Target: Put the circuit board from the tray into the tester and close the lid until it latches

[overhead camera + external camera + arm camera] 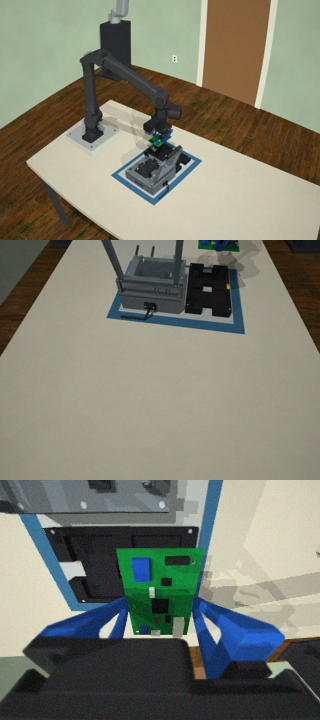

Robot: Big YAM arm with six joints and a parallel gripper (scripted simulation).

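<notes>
My hand is right at the green circuit board. The rest, counted from my hand: tester lid 16 cm ahead, 19 cm to the right, 6 cm above.
</notes>
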